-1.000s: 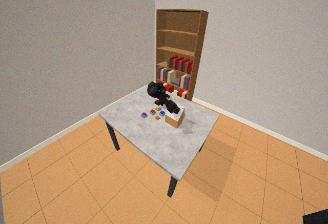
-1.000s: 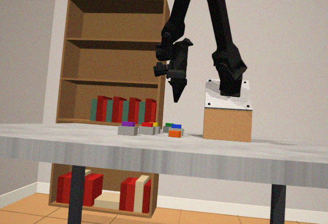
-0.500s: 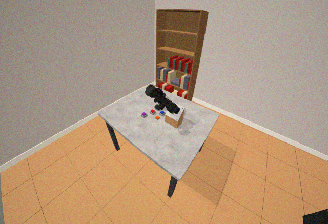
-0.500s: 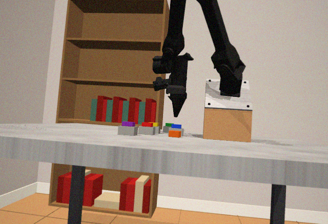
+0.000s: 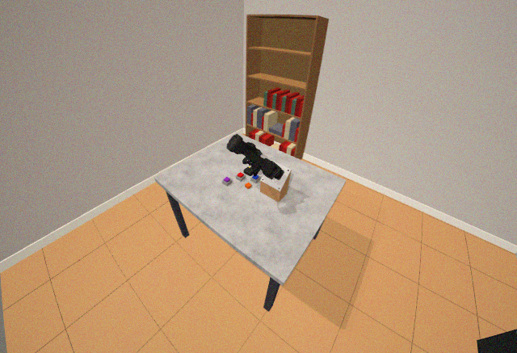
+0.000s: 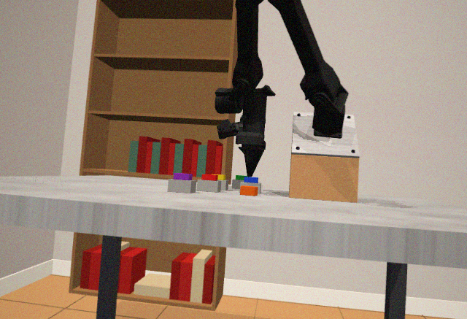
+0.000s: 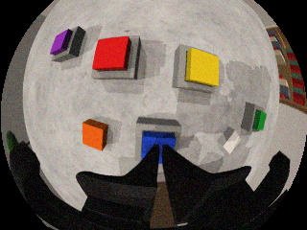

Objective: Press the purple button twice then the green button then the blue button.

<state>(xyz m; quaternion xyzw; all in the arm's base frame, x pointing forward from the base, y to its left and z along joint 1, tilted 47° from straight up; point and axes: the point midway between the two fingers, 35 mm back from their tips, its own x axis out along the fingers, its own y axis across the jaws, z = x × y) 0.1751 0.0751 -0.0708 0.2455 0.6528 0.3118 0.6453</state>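
My gripper tip is now 10 mm above the blue button. The rest, counted from my gripper tip: yellow button: 90 mm ahead, 30 mm to the right, 10 mm below; then red button: 80 mm ahead, 60 mm to the left, 10 mm below; then orange block: 10 mm behind, 80 mm to the left, 30 mm below.
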